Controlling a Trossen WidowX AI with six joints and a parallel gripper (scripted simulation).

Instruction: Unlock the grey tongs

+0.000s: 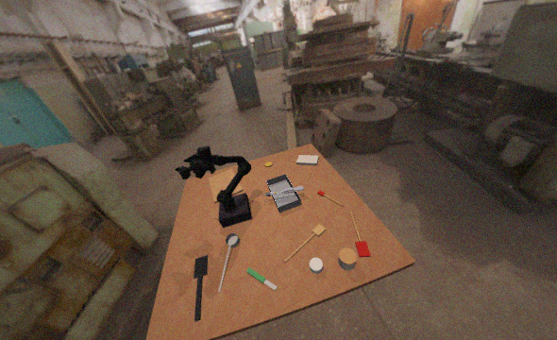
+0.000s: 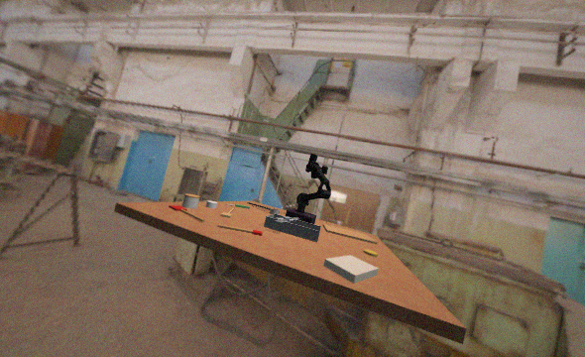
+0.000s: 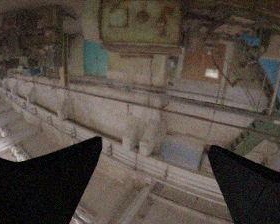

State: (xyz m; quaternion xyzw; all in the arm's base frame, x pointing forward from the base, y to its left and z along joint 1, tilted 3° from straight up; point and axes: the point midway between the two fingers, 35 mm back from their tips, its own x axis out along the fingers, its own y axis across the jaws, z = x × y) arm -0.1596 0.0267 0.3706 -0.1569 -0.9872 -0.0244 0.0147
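The yellow lock lies 500 mm ahead of my gripper tip, 390 mm below it and 10 mm to the left of it. From my gripper tip the other things lie so: black spatula (460 mm to the right, 450 mm below, 10 mm ahead); roasting tin (550 mm ahead, 420 mm below, 40 mm to the left); wooden board (450 mm below, 320 mm to the left, 80 mm ahead).
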